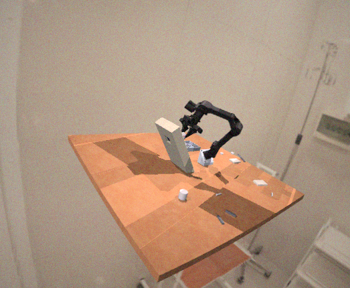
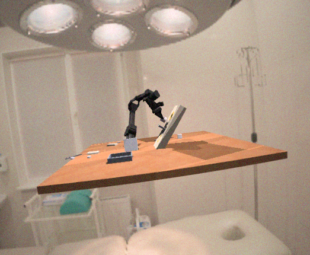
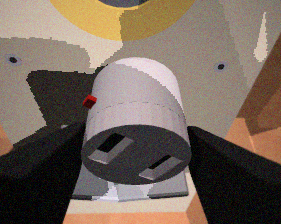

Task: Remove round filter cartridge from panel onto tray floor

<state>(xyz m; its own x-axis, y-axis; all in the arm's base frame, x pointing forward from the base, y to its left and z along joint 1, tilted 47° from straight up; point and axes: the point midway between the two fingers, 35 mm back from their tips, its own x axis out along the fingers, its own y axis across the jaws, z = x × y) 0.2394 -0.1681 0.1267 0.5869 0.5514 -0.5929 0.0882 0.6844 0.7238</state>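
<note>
Now: gripper tip 360 mm past the tray, 250 mm to the left of it and 210 mm above it. Also, from my gripper tip: service panel (40 mm ahead, 70 mm below); then round filter cartridge (right at my gripper tip).
</note>
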